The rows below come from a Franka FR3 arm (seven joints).
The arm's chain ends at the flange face. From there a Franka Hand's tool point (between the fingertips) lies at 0.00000 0.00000 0.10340 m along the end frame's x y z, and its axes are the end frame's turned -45 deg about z.
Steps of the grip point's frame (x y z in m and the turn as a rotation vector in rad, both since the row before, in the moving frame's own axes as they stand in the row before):
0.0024, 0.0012, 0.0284, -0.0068, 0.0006, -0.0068
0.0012, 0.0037, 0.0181, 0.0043, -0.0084, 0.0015
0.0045, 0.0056, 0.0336, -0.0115, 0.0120, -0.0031
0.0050, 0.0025, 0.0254, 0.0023, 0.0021, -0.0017
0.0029, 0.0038, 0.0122, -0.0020, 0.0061, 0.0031
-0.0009, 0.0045, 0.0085, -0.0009, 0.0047, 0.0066
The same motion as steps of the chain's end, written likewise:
0.0020, -0.0013, 0.0284, -0.0044, 0.0052, -0.0068
0.0044, 0.0015, 0.0181, -0.0029, -0.0090, 0.0015
0.0054, 0.0008, 0.0336, 0.0004, 0.0166, -0.0031
0.0053, -0.0014, 0.0254, 0.0031, -0.0001, -0.0017
0.0041, 0.0009, 0.0122, 0.0029, 0.0057, 0.0031
0.0021, 0.0041, 0.0085, 0.0027, 0.0040, 0.0066

